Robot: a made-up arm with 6 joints. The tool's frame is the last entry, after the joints. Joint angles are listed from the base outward.
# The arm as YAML. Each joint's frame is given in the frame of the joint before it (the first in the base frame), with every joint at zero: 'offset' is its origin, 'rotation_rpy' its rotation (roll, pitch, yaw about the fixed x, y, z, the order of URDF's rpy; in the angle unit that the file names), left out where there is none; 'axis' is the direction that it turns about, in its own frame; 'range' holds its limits. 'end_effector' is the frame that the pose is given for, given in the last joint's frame.
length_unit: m
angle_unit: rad
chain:
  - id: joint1
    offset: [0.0, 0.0, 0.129]
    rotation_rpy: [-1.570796, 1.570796, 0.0]
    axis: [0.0, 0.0, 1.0]
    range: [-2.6, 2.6]
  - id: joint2
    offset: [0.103, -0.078, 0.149]
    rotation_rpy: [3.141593, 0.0, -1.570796]
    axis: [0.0, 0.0, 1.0]
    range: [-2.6, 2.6]
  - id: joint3
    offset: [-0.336, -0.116, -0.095]
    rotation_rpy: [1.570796, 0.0, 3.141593]
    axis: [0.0, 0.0, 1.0]
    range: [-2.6, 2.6]
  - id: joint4
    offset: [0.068, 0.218, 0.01]
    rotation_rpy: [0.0, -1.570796, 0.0]
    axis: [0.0, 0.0, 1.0]
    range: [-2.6, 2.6]
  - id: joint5
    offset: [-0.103, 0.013, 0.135]
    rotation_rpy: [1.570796, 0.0, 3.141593]
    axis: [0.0, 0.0, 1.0]
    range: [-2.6, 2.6]
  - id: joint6
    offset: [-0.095, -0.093, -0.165]
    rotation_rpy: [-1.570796, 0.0, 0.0]
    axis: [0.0, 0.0, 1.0]
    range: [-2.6, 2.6]
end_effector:
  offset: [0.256, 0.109, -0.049]
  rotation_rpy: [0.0, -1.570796, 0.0]
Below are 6 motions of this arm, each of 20 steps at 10 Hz.
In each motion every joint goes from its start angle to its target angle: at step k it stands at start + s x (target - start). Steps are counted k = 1, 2, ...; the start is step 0. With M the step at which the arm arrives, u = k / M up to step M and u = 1 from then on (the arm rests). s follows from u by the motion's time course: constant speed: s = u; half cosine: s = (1 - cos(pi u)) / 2; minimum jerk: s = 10 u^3 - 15 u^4 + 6 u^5.
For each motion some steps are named. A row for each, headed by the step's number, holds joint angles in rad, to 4 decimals.
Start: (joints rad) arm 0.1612 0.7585 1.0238 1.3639 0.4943 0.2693
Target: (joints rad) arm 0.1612 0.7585 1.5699 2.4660 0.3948 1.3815
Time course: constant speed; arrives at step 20
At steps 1, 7, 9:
1: 0.1612 0.7585 1.0511 1.4190 0.4893 0.3249
7: 0.1612 0.7585 1.2149 1.7496 0.4595 0.6586
9: 0.1612 0.7585 1.2695 1.8598 0.4495 0.7698

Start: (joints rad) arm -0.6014 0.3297 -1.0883 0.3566 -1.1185 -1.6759
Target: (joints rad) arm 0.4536 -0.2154 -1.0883 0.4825 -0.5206 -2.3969
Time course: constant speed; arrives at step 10
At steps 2, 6, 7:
2: -0.3904 0.2207 -1.0883 0.3818 -0.9989 -1.8201
6: 0.0316 0.0026 -1.0883 0.4321 -0.7598 -2.1085
7: 0.1371 -0.0519 -1.0883 0.4447 -0.7000 -2.1806

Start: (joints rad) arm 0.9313 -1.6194 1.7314 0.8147 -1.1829 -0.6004
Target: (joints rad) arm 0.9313 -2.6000 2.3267 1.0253 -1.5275 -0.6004
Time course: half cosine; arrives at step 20
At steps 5, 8, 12, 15, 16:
5: 0.9313 -1.7630 1.8186 0.8455 -1.2334 -0.6004
8: 0.9313 -1.9582 1.9371 0.8875 -1.3020 -0.6004
12: 0.9313 -2.2612 2.1210 0.9525 -1.4084 -0.6004
15: 0.9313 -2.4564 2.2395 0.9945 -1.4770 -0.6004
16: 0.9313 -2.5064 2.2699 1.0052 -1.4946 -0.6004

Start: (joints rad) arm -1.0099 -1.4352 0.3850 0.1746 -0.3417 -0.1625
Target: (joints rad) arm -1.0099 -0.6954 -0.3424 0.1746 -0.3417 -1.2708
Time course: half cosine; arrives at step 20
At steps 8, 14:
8: -1.0099 -1.1796 0.1337 0.1746 -0.3417 -0.5454
14: -1.0099 -0.8479 -0.1925 0.1746 -0.3417 -1.0424

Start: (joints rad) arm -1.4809 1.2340 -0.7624 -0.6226 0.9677 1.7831
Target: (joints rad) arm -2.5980 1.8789 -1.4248 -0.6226 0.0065 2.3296
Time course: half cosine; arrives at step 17
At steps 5, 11, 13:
5: -1.7028 1.3621 -0.8940 -0.6226 0.7767 1.8917
11: -2.2884 1.7002 -1.2412 -0.6226 0.2729 2.1781
13: -2.4522 1.7947 -1.3384 -0.6226 0.1319 2.2583

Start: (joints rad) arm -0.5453 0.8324 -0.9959 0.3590 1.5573 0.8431
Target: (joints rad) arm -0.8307 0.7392 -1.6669 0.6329 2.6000 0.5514
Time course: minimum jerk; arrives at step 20
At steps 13, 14, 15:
13: -0.7636 0.7611 -1.5091 0.5685 2.3548 0.6200
14: -0.7842 0.7544 -1.5575 0.5882 2.4300 0.5990
15: -0.8012 0.7488 -1.5974 0.6045 2.4921 0.5816

